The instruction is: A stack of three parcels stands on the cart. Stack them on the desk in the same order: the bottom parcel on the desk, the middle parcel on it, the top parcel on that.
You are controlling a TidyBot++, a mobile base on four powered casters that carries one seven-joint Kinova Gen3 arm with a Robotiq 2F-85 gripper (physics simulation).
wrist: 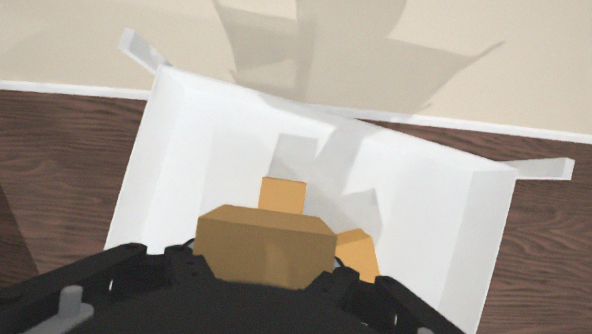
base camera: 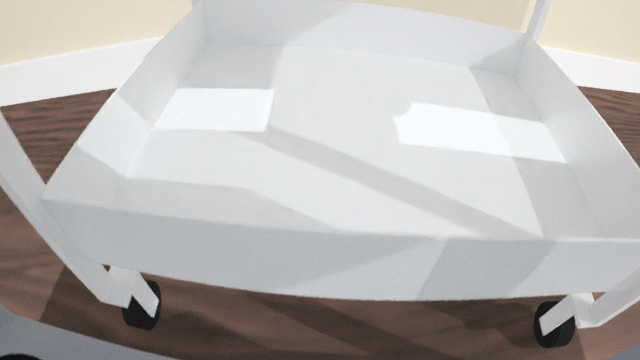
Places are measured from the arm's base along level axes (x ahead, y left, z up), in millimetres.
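Where they show: gripper, fingertip midpoint: (wrist: pixel 265 254).
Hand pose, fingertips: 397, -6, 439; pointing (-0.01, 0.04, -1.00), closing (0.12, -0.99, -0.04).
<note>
Each offset is from my fingertips to the top centre of the thing, as dx, dy, dz. "pt": to the spot under its first point. Level surfaces: height alone.
A brown parcel {pt +27, -5, +56} (wrist: pixel 280 239) is between the two fingers of my gripper (wrist: pixel 265 254) in the wrist view. The gripper is shut on it and holds it above the upper tray of the white cart (wrist: pixel 462 240) (base camera: pixel 250 255). An orange-brown parcel {-18, -5, -121} (wrist: pixel 282 194) shows in the tray just behind the held one, its lower part hidden. Another orange-brown parcel {-26, -105, -123} (wrist: pixel 361 256) shows to the right, partly covered by the gripper and the held parcel. How these two stand to each other is hidden. The desk does not show in either view.
The base camera shows the cart's lower tray with raised walls, its corner posts and black casters (base camera: pixel 142 306) (base camera: pixel 554 324). A cream wall (wrist: pixel 450 65) with a white skirting board stands close behind the cart. Dark wooden floor {dz -836} (wrist: pixel 550 240) (base camera: pixel 310 320) shows around and beneath it.
</note>
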